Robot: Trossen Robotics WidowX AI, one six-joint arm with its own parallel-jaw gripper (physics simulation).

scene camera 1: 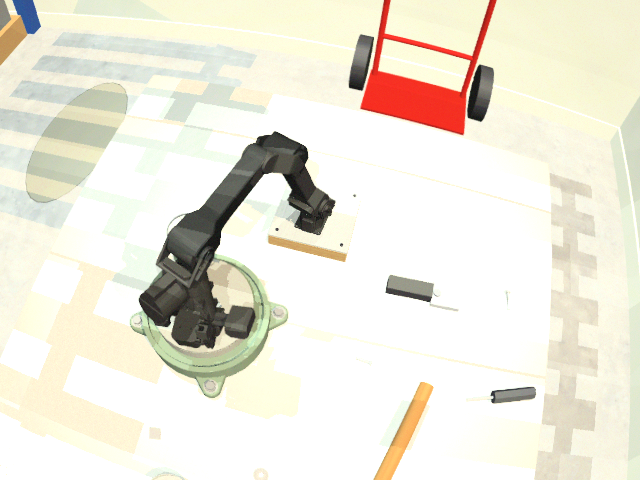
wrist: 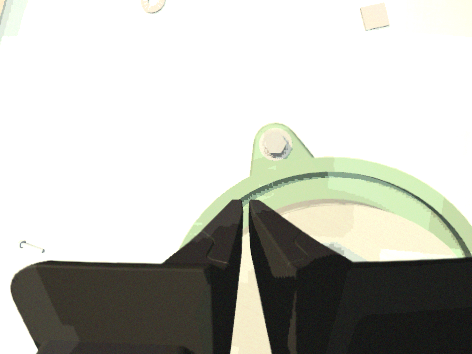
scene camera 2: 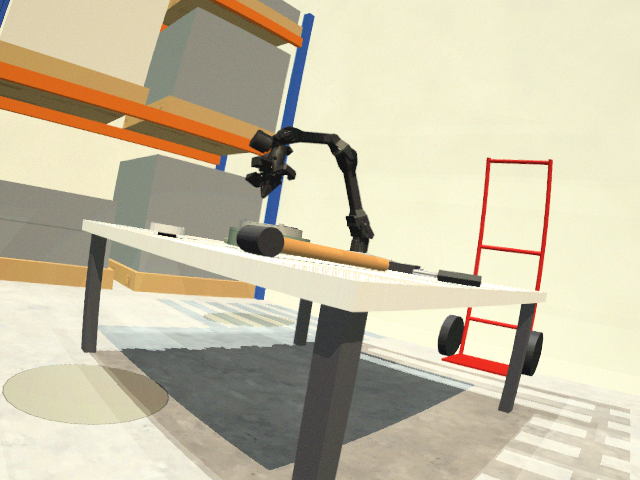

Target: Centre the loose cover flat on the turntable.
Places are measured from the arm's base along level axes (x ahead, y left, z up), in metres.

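Pixels of known places: gripper, fingertip midpoint: (scene camera 1: 211,347) (wrist: 244,209) (scene camera 2: 263,197); arm's base, origin of the base link: (scene camera 1: 311,221).
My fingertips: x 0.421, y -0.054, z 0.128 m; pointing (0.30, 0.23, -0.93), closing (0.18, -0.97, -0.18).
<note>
Ahead of a thing's pixels: the offset from my fingertips to its top centre. "pt": to the spot under its first point.
A round green housing @[pt 0.029 m back, 0.044 m left, 0.117 m down] (scene camera 1: 242,362) (scene camera 2: 232,235) (wrist: 350,167) with bolted lugs stands on the table. A pale beige disc @[0.107 m back, 0.081 m right, 0.072 m down] (scene camera 1: 230,281) (scene camera 2: 289,229) (wrist: 320,220) lies inside its rim and looks roughly flat. I cannot tell where loose cover and turntable meet, or whether the disc is centred; the arm hides much of it in scene camera 1 and my fingers hide part in the wrist view. My gripper (scene camera 1: 209,342) (scene camera 2: 264,193) (wrist: 244,209) is shut and empty, above the housing. In the wrist view its tips overlap the housing's rim.
A mallet @[0.072 m ahead, 0.410 m left, 0.107 m down] (scene camera 1: 405,431) (scene camera 2: 336,253), scraper @[0.355 m back, 0.364 m left, 0.139 m down] (scene camera 1: 410,287), screwdriver @[0.157 m back, 0.615 m left, 0.140 m down] (scene camera 1: 513,395) and small screw @[0.145 m back, 0.281 m left, 0.155 m down] (scene camera 1: 364,360) (wrist: 32,246) lie on the table. A small square @[pt 0.190 m ahead, 0.078 m right, 0.166 m down] (scene camera 1: 155,432) (wrist: 375,17) lies beyond the housing. The arm's base plate (scene camera 1: 343,222) stands beside it.
</note>
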